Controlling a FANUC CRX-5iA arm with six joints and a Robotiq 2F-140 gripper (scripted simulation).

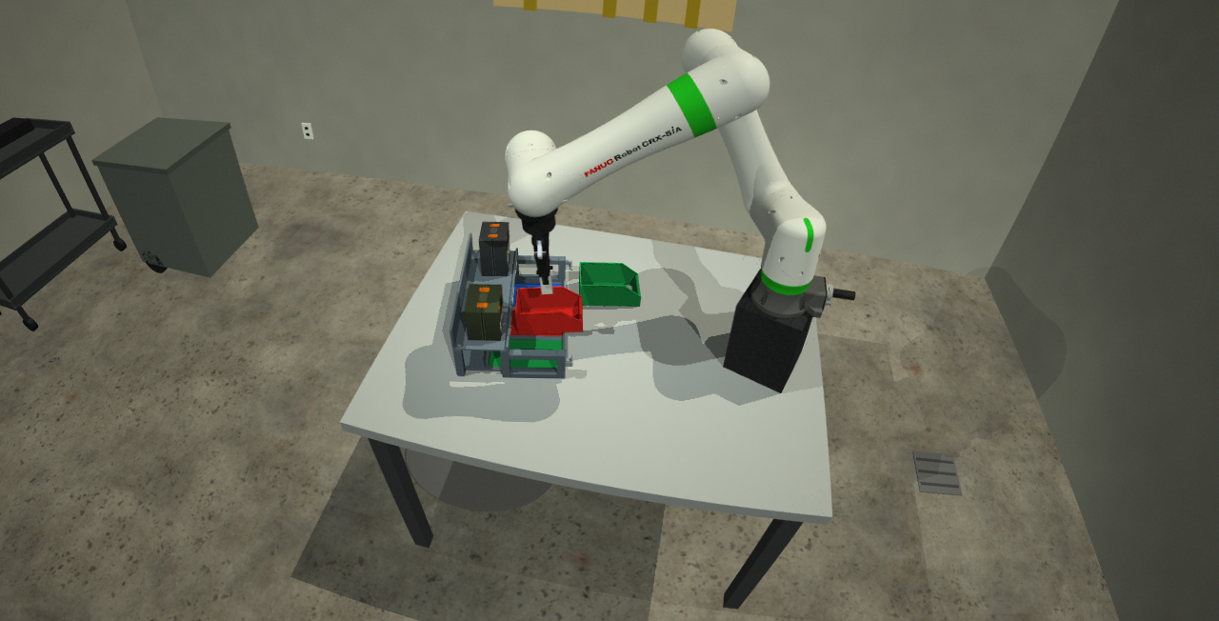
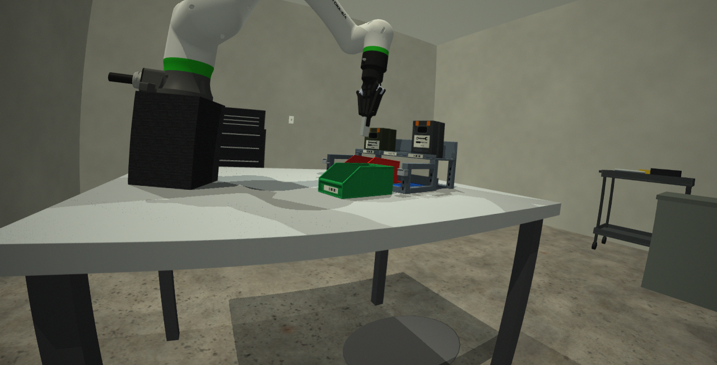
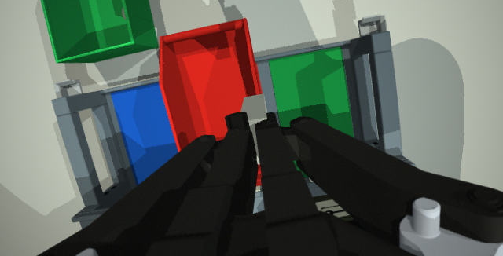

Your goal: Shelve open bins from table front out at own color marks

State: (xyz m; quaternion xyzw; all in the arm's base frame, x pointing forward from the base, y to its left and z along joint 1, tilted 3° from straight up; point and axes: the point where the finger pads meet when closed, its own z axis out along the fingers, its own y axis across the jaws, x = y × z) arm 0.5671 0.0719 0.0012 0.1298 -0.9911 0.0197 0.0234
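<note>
Now: the red bin 1 cm ahead of my hand, 5 cm to the right of it and 14 cm below it. The rest, counted from my hand: green bin 12 cm behind, 21 cm to the right, 15 cm below.
</note>
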